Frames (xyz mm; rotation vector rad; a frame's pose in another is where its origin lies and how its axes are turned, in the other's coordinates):
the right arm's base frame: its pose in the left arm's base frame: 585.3 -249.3 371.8 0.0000 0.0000 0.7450
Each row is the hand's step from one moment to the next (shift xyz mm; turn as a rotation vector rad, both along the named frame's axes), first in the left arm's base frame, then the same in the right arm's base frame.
Working: the left arm's base frame: its pose in the right arm's base frame: -261.2 580.1 -371.8 0.0000 0.0000 -0.7450

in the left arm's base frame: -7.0 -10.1 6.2 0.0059 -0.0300 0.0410
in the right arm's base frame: -12.0 -2.7 6.2 -0.0160 -0.0261 0.0410
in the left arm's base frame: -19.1 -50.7 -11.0 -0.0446 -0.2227 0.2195
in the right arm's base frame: -48.4 -24.3 -11.0 -0.1838 -0.1335 0.2195
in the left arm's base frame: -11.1 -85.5 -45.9 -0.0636 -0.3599 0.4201
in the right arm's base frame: -66.1 -55.3 -45.9 -0.2908 -0.2214 0.4201
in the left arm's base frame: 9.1 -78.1 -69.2 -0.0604 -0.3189 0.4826
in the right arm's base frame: -46.3 -63.6 -69.2 -0.2606 -0.1935 0.4826
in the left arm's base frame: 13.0 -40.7 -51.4 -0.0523 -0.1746 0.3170
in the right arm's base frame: -18.0 -38.7 -51.4 -0.1568 -0.0929 0.3170
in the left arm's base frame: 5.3 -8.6 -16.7 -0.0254 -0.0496 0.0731
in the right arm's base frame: -1.9 -9.9 -16.7 -0.0523 -0.0192 0.0731
